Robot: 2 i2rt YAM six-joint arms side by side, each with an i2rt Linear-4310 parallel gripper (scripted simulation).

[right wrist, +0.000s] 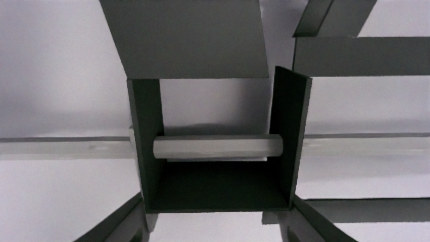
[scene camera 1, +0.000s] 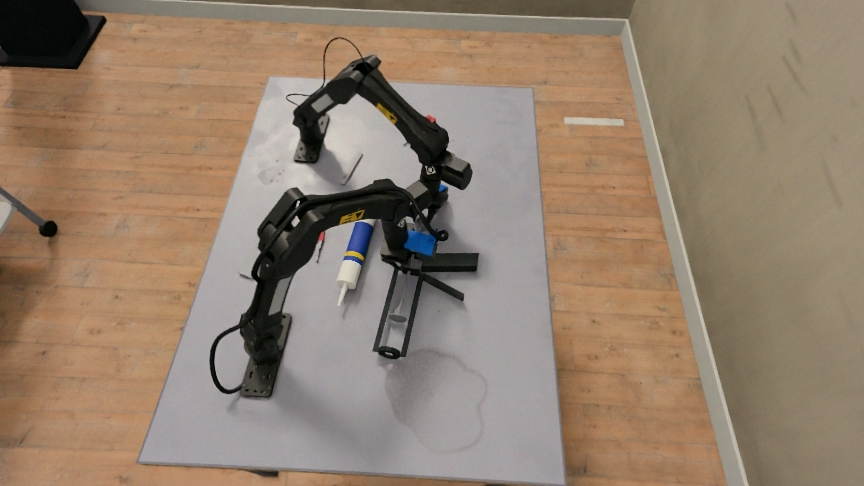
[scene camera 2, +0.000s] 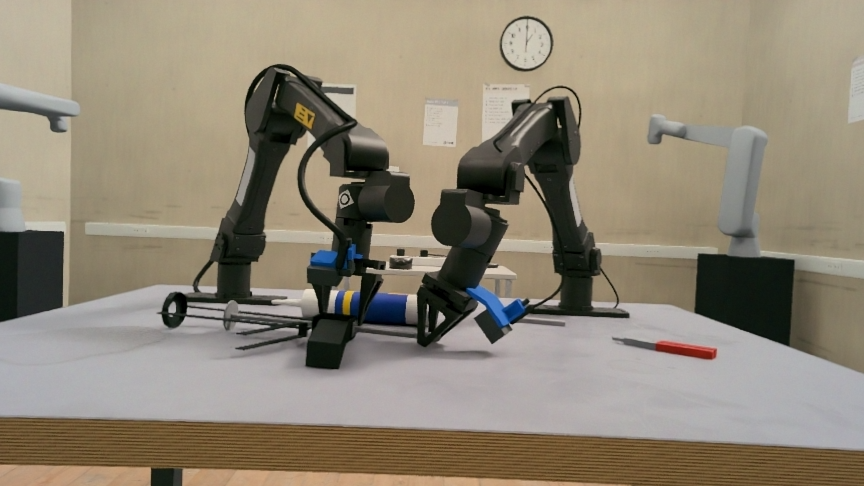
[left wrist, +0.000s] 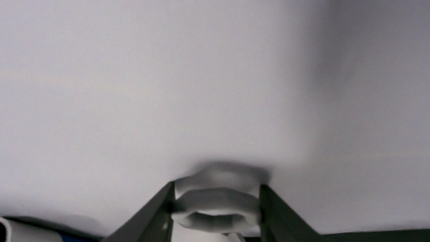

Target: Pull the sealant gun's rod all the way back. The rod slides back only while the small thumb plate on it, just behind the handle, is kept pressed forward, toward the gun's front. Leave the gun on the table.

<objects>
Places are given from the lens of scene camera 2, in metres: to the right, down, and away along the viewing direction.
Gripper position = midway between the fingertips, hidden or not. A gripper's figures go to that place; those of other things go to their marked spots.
left gripper (scene camera 2: 426,342): -0.01, 0.14, 0.85
right gripper (scene camera 2: 341,323): -0.14, 0.12, 0.89
red-handled tool (scene camera 2: 709,353): 0.38, 0.15, 0.83
sealant gun (scene camera 2: 325,347): -0.12, 0.12, 0.70
The marked spots on the sealant gun and the red-handled tool are 0.53 m apart.
</objects>
